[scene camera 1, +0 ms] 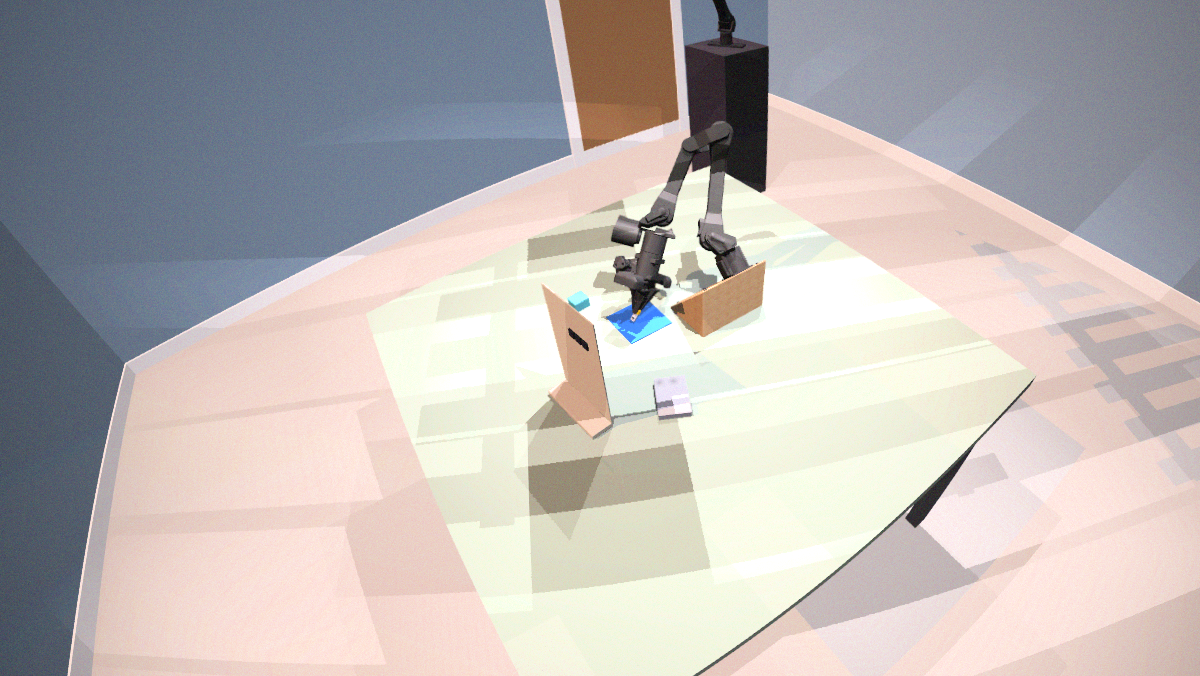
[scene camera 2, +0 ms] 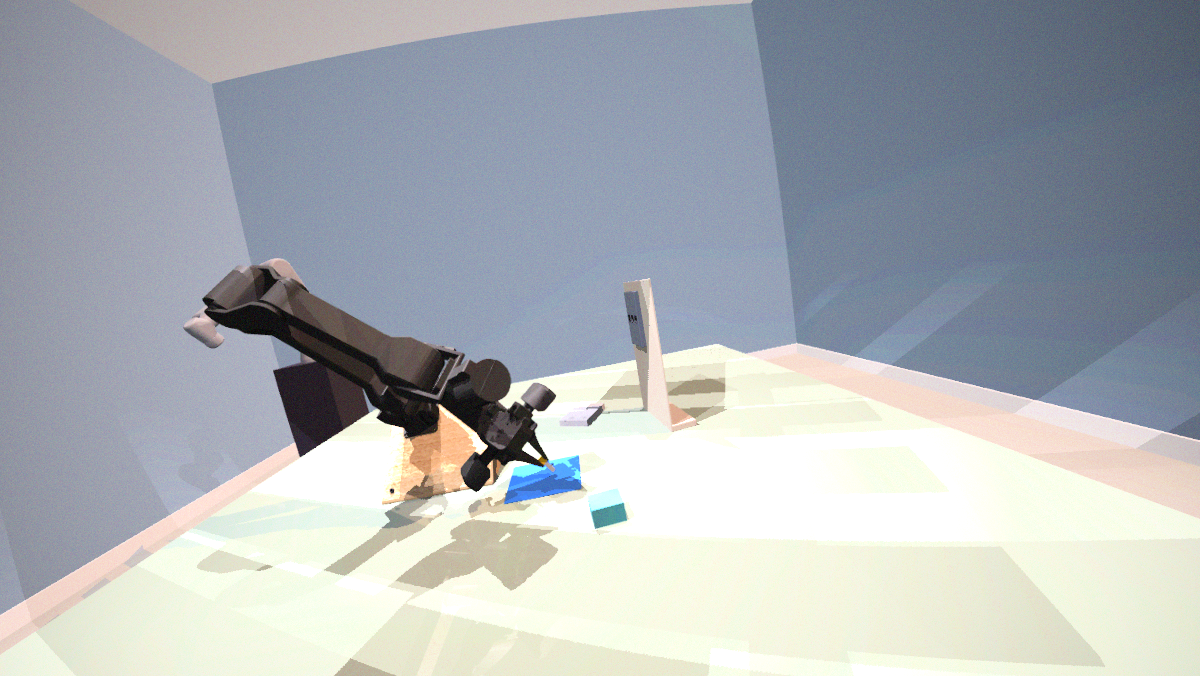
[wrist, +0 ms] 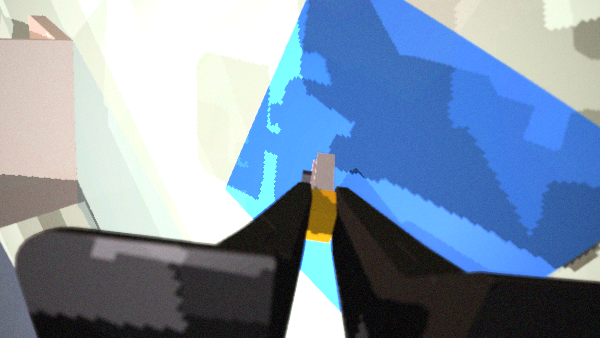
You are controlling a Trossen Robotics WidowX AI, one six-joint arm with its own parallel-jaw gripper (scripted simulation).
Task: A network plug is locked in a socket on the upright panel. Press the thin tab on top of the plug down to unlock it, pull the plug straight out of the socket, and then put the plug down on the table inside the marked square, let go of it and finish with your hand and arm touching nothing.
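My gripper: visible at [scene camera 2: 545, 462], [scene camera 1: 635, 313] and [wrist: 320, 197]. A network plug: visible at [wrist: 323, 212]. A blue marked square: visible at [scene camera 2: 530, 481], [scene camera 1: 650, 319] and [wrist: 475, 160]. An upright panel: visible at [scene camera 1: 583, 395], [scene camera 2: 638, 294] and [wrist: 45, 149].
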